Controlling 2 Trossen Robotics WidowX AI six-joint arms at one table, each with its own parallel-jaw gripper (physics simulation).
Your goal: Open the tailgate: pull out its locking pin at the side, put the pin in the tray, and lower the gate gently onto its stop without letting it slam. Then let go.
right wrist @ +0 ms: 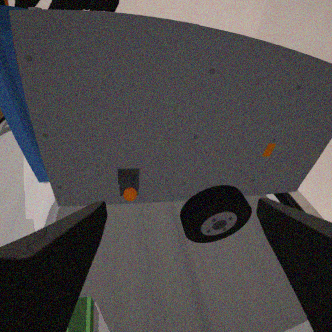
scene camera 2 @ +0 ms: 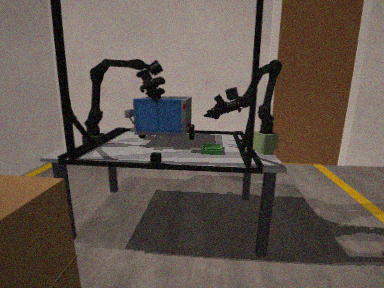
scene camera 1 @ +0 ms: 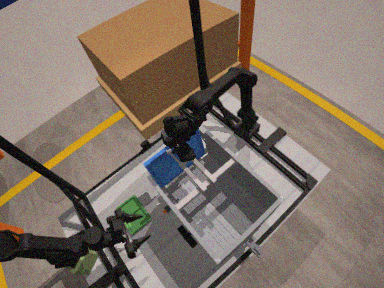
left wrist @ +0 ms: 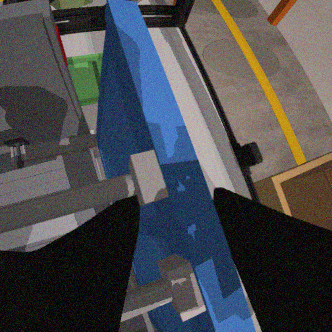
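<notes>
The blue tailgate stands upright at the end of the grey trailer body. My left gripper is shut on the tailgate's top edge. The locking pin's orange round end shows at a dark bracket low on the body's side. My right gripper is open and empty, apart from the pin at that side. The green tray lies near it; no pin shows in it.
A black wheel stands beside the bracket. Light grey bars reach over the trailer to the tailgate. Black frame posts rise from the table. A large cardboard box stands beyond the table.
</notes>
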